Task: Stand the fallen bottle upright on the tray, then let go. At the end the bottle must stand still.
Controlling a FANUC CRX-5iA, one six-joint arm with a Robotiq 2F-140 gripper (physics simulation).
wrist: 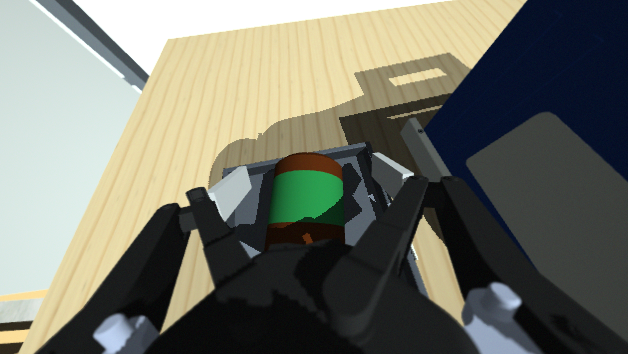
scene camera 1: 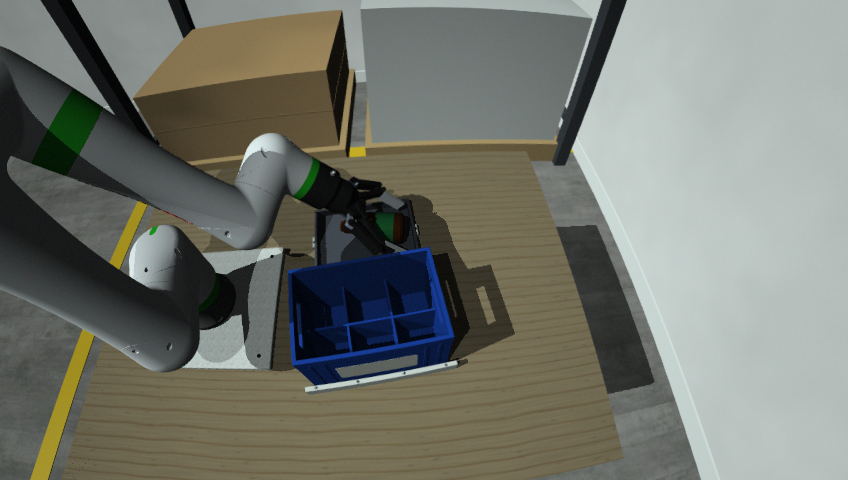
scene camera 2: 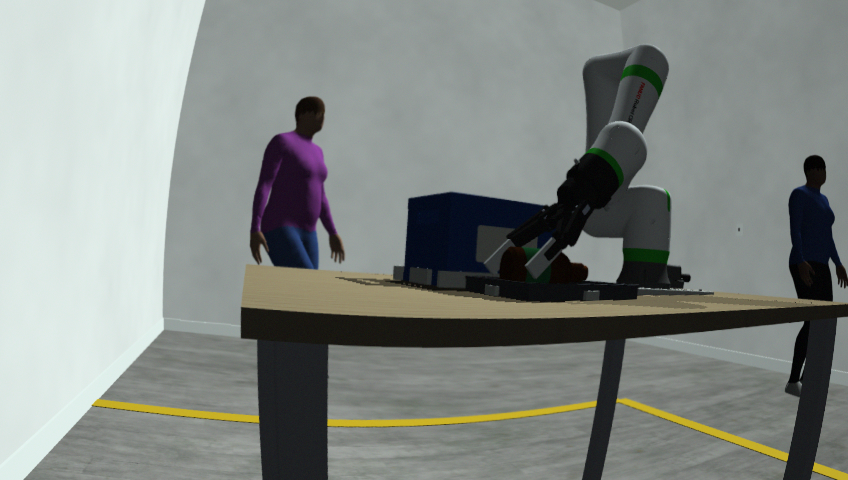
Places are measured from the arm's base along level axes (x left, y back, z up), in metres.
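Pixels of known places: gripper, between the fingertips: (wrist: 309,171) (scene camera 1: 401,229) (scene camera 2: 508,270); arm's base, origin of its link: (scene camera 1: 209,301) (scene camera 2: 643,287).
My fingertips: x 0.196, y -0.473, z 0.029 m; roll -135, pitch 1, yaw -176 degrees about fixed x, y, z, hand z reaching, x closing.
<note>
Ahead of a thing's pixels: the offset from my fingertips to its top centre.
The brown bottle with a green band {dx +0.004, dy +0.073, dz +0.040 m} (scene camera 1: 387,226) (scene camera 2: 512,264) (wrist: 307,197) lies on its side on the dark tray {dx -0.001, dy +0.094, dz -0.014 m} (scene camera 1: 319,240) (scene camera 2: 553,292) (wrist: 350,149). Its neck points toward the robot base and its bottom toward the tray's far short edge. My gripper (scene camera 1: 395,223) (scene camera 2: 515,263) (wrist: 309,171) is open and tilted down over the bottle. The pale fingertips stand on either side of the bottle's banded part, with gaps to it in the wrist view. In the wrist view the gripper's body hides the neck.
A blue divided crate {dx -0.264, dy +0.058, dz +0.136 m} (scene camera 1: 437,350) (scene camera 2: 431,237) (wrist: 480,100) stands close beside the tray, with a white rail {dx -0.361, dy +0.038, dz -0.009 m} (scene camera 1: 380,378) along its other side. Cardboard boxes (scene camera 1: 238,113) and a grey block (scene camera 1: 470,77) stand beyond the table. Two people (scene camera 2: 297,178) (scene camera 2: 809,220) are in the background.
</note>
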